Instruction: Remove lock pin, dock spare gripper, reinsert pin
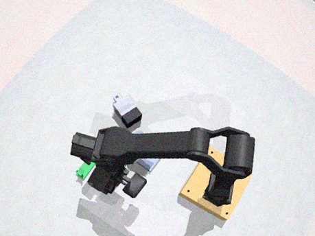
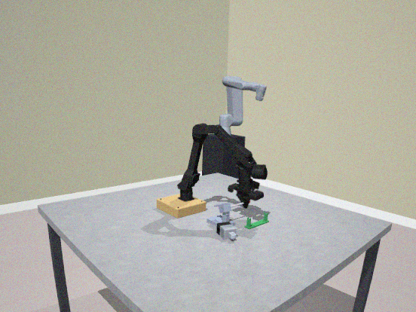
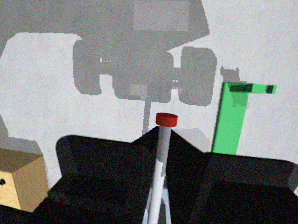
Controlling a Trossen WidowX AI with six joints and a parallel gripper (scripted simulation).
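My gripper tip is now 90 mm short of the narrow green cradle, 10 mm to the left of it and 30 mm above it. From my gripper tip the other things lie so: spare gripper 100 mm ahead, 220 mm to the right, 30 mm below; mount 20 mm behind, 130 mm to the right.
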